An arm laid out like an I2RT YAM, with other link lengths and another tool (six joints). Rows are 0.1 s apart.
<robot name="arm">
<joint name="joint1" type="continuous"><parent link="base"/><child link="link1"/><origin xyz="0 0 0.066"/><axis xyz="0 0 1"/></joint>
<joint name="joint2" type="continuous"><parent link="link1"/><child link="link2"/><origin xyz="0.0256 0.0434 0.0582"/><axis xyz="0 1 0"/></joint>
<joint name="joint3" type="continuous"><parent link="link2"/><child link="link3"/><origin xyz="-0.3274 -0.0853 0"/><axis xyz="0 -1 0"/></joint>
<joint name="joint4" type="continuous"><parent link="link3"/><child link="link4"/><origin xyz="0.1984 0.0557 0.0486"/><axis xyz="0 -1 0"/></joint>
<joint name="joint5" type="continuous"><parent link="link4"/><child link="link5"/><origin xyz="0.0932 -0.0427 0.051"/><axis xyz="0 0 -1"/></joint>
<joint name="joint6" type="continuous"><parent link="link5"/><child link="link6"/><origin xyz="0.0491 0 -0.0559"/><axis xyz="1 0 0"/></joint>
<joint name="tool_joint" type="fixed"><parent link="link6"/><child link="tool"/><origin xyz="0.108 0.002 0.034" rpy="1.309 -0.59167 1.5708"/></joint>
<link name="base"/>
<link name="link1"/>
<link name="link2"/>
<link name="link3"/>
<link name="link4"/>
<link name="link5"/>
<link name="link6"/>
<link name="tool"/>
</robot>
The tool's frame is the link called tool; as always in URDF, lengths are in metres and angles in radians. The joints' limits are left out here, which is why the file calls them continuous.
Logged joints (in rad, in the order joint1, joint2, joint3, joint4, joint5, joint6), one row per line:
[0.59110, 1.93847, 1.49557, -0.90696, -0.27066, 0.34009]
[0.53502, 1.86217, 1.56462, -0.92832, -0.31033, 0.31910]
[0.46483, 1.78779, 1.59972, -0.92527, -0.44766, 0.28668]
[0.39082, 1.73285, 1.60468, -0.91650, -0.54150, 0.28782]
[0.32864, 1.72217, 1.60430, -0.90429, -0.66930, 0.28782]
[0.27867, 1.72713, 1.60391, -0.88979, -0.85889, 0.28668]
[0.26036, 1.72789, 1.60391, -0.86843, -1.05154, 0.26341]
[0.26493, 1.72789, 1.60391, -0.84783, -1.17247, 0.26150]
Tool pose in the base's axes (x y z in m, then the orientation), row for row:
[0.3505, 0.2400, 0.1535, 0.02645, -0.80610, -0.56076, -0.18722]
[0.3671, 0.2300, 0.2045, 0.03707, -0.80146, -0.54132, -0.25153]
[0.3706, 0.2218, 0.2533, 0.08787, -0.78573, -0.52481, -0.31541]
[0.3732, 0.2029, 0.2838, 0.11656, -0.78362, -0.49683, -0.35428]
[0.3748, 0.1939, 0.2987, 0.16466, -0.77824, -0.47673, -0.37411]
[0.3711, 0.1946, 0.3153, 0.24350, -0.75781, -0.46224, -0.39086]
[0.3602, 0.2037, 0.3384, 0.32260, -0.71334, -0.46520, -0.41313]
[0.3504, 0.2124, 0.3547, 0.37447, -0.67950, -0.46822, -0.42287]
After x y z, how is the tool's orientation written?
As a quaternion, w x y z.
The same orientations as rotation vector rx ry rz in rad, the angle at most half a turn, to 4 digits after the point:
[-2.4907, -1.7326, -0.5785]
[-2.4601, -1.6616, -0.7721]
[-2.3392, -1.5624, -0.9390]
[-2.2944, -1.4547, -1.0373]
[-2.2177, -1.3585, -1.0661]
[-2.0702, -1.2628, -1.0678]
[-1.8725, -1.2211, -1.0845]
[-1.7397, -1.1988, -1.0826]

